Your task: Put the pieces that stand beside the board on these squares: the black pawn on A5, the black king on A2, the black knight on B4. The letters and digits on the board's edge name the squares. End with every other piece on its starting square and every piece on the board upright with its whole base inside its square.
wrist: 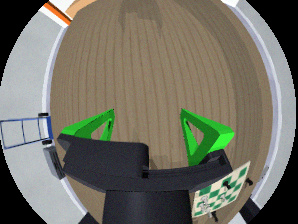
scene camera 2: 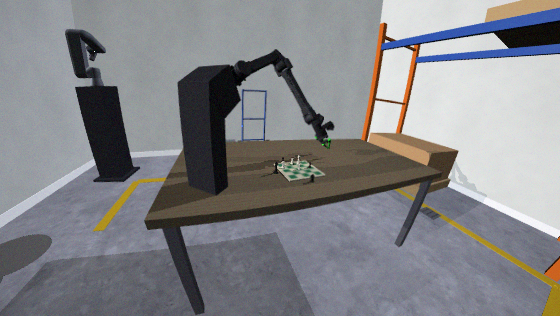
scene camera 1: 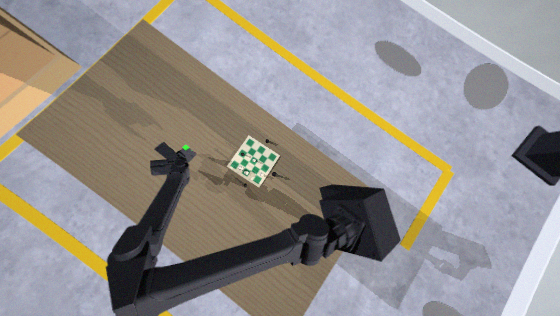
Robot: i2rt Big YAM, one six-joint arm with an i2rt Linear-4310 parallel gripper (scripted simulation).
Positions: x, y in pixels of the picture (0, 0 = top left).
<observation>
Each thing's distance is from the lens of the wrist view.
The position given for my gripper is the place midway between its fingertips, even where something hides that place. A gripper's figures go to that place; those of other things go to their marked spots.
my gripper [wrist: 147, 112]: 0.13 m
board [wrist: 235, 179]: 0.39 m
</observation>
